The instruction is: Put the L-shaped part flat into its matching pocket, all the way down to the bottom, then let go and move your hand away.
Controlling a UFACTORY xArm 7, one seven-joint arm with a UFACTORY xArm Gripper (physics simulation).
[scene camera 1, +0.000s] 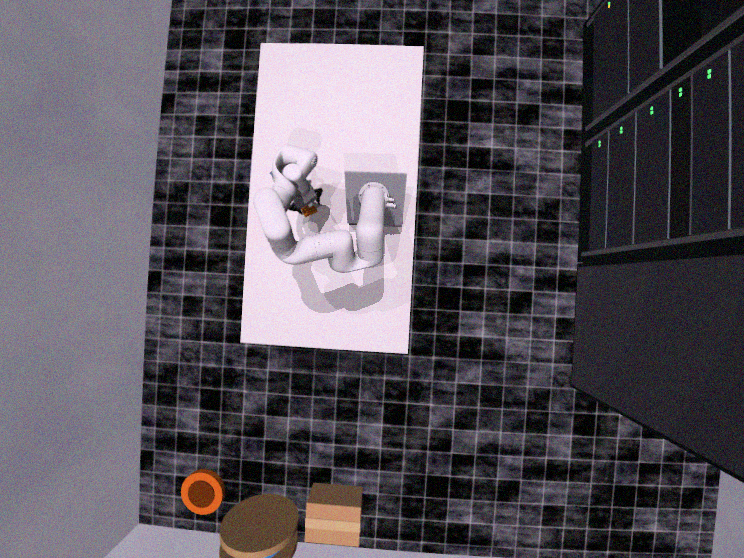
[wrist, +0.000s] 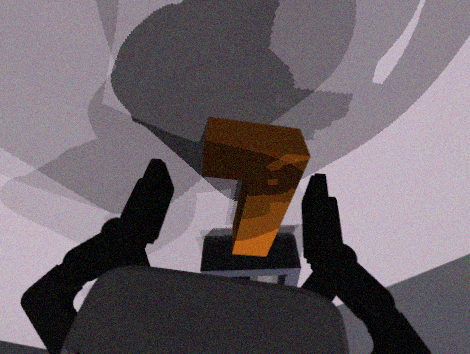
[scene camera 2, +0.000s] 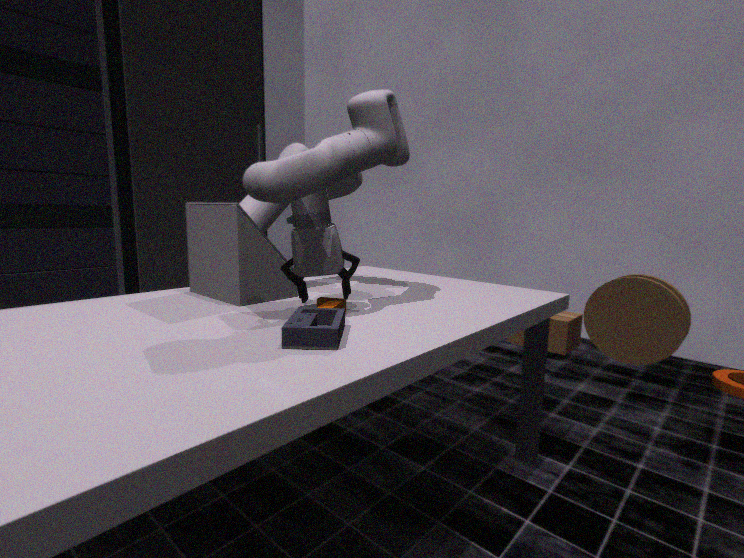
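Pixels of known places: gripper, between the fingertips: [scene camera 1: 309, 207] [wrist: 236, 180] [scene camera 2: 325, 299]; arm's base, origin of its link: [scene camera 1: 373, 196] [scene camera 2: 239, 233].
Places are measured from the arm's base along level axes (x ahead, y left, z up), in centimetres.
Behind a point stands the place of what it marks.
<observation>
The orange L-shaped part [scene camera 1: 308, 210] @(x 29.8, y 6.7, z -13.0 cm) [scene camera 2: 331, 303] @(x 33.2, y 3.9, z -12.9 cm) [wrist: 270, 215] @(x 33.5, y 4.3, z -12.9 cm) is outside the pockets, just behind the dark grey pocket block [scene camera 2: 309, 341] [wrist: 250, 252] in the scene camera 2 view. In the wrist view its long leg points at the block and its end overlaps the block's near wall; I cannot tell whether they touch. My gripper [scene camera 1: 307, 203] @(x 29.4, y 5.3, z -12.8 cm) [scene camera 2: 325, 299] @(x 29.4, y 5.3, z -12.8 cm) [wrist: 236, 180] @(x 29.4, y 5.3, z -12.8 cm) is open and points down, with one finger on each side of the part and nothing gripped. Part of the block's pocketed top is hidden by the gripper body in the wrist view.
The block stands on the white table [scene camera 1: 336, 90] @(x 26.0, y -52.7, z -15.9 cm) [scene camera 2: 180, 408] @(x 54.7, y -33.6, z -15.9 cm). The arm's grey wedge-shaped base [scene camera 1: 354, 207] @(x 7.8, y 4.7, z -4.2 cm) [scene camera 2: 213, 252] @(x 1.6, y -7.4, z -4.4 cm) stands on the table near the gripper. A cardboard box [scene camera 1: 333, 522], a round brown object [scene camera 1: 258, 522] and an orange ring-shaped object [scene camera 1: 186, 492] are off the table.
</observation>
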